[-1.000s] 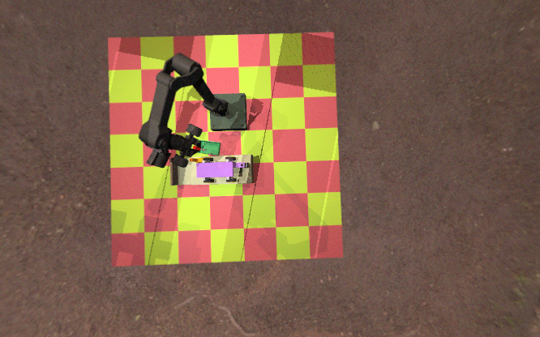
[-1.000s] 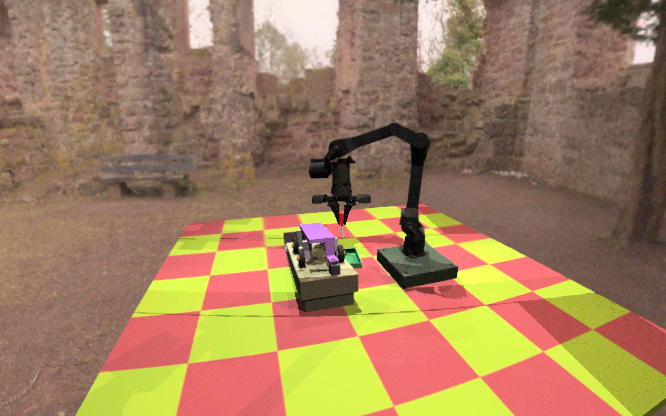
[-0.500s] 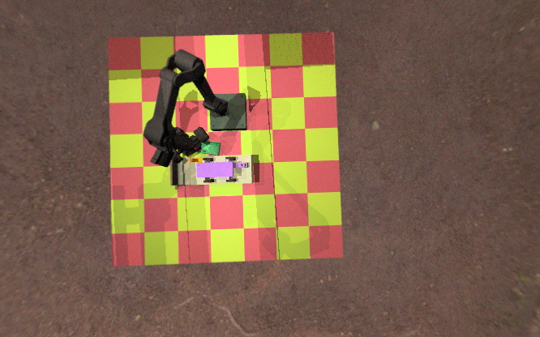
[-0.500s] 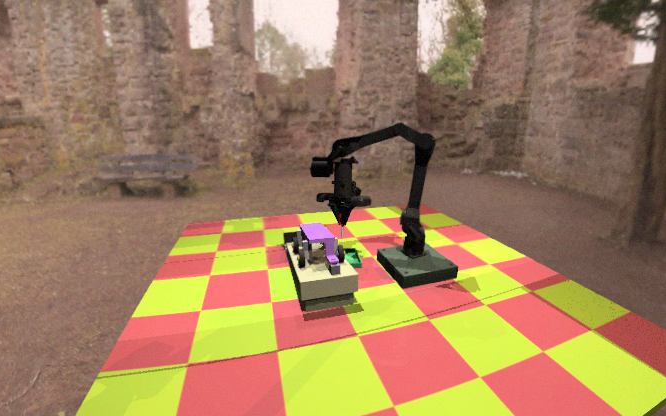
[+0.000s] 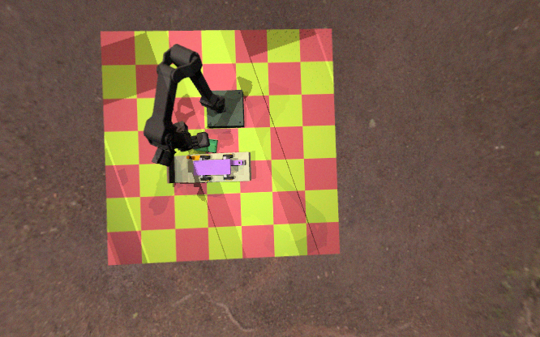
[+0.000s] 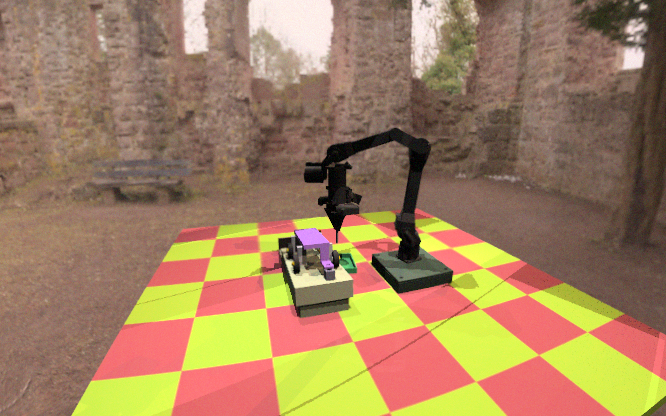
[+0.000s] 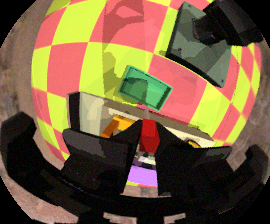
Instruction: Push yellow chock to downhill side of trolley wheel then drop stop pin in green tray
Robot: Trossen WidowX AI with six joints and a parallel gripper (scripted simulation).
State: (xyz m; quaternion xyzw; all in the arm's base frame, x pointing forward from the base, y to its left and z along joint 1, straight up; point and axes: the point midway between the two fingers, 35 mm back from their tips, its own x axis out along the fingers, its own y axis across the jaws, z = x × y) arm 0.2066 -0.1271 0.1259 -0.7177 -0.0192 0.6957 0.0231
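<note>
The green tray lies 20 mm behind my gripper tip and 140 mm below it. The rest, counted from my gripper tip: red-headed stop pin: right at my gripper tip; trolley: 120 mm ahead, 60 mm to the left, 20 mm below; yellow chock: 50 mm ahead, 30 mm to the right, 50 mm below.
</note>
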